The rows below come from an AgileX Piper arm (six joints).
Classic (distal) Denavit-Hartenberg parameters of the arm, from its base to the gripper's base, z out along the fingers. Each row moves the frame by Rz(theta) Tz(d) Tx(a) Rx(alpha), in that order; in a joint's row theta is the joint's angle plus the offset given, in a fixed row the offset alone. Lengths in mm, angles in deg.
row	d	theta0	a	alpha
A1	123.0	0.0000	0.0	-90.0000
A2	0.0	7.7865	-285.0	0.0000
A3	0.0	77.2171	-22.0	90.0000
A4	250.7	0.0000	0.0	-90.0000
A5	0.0	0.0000	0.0	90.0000
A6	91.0	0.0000	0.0	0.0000
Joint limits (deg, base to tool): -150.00..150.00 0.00..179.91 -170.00..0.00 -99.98..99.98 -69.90..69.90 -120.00..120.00
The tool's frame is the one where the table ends.
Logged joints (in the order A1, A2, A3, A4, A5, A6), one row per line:
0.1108, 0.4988, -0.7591, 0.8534, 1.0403, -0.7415
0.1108, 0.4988, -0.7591, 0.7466, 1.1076, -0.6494
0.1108, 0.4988, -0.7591, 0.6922, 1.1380, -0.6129
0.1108, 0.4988, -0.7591, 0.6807, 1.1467, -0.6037
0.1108, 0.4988, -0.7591, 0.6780, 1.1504, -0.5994
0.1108, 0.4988, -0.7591, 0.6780, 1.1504, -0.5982
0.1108, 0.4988, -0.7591, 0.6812, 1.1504, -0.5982
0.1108, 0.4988, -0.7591, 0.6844, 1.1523, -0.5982
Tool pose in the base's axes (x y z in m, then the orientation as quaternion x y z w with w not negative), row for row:
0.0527, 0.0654, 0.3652, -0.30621, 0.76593, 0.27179, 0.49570
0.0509, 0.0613, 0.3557, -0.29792, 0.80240, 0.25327, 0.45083
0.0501, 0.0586, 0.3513, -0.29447, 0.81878, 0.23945, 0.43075
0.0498, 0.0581, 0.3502, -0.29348, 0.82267, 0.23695, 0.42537
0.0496, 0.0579, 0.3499, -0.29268, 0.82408, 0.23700, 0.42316
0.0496, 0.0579, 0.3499, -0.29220, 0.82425, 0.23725, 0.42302
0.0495, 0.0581, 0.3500, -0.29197, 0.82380, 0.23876, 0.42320
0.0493, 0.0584, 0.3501, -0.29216, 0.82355, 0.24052, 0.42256
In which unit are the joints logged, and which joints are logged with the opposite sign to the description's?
The joints are logged in radians. Opposite sign: none.
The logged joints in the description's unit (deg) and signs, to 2 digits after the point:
6.35, 28.58, -43.49, 48.90, 59.60, -42.48
6.35, 28.58, -43.49, 42.78, 63.46, -37.21
6.35, 28.58, -43.49, 39.66, 65.20, -35.12
6.35, 28.58, -43.49, 39.00, 65.70, -34.59
6.35, 28.58, -43.49, 38.85, 65.91, -34.34
6.35, 28.58, -43.49, 38.85, 65.91, -34.27
6.35, 28.58, -43.49, 39.03, 65.91, -34.27
6.35, 28.58, -43.49, 39.21, 66.02, -34.27

